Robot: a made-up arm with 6 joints.
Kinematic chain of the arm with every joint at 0, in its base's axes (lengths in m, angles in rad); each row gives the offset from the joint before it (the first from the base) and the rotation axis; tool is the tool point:
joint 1: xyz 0 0 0.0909 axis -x
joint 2: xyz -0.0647 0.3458 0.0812 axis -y
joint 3: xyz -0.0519 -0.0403 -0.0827 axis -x
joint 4: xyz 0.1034 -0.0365 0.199 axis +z
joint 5: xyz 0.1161 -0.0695 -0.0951 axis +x
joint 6: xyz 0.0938 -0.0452 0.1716 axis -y
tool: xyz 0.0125 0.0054 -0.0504
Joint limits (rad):
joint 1: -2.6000..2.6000
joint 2: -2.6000..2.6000
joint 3: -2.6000..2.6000
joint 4: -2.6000..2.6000
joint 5: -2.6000..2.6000
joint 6: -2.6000..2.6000
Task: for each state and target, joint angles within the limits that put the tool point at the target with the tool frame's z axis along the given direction. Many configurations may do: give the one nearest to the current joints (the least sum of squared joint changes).
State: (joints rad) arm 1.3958 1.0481 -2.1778 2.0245 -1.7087 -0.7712
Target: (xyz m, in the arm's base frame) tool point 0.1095 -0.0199 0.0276 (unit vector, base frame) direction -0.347 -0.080 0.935
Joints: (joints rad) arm 1.9497 0.9638 -2.5586 1.6391 -0.8597 -0.8640
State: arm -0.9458 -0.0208 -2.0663 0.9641 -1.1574 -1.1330
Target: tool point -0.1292 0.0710 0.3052 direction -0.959 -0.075 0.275
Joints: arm -0.6404 0.4231 -1.3909 1.7498 -1.5532 -0.8784
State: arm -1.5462 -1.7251 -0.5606 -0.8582 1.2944 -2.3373
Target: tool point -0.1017 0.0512 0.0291 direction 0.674 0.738 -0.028
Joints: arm -1.2912 -0.8227 -0.3638 -0.4488 1.4724 -2.1903
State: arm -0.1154 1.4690 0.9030 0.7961 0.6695 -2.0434
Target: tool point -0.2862 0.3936 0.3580 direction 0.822 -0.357 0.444
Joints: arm 0.2181 1.2771 0.7223 -0.1907 0.2730 -2.5641
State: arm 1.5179 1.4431 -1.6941 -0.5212 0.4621 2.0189
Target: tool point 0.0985 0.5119 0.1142 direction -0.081 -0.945 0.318
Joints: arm 1.3019 2.2925 -1.8452 -0.7622 -0.3603 1.1617
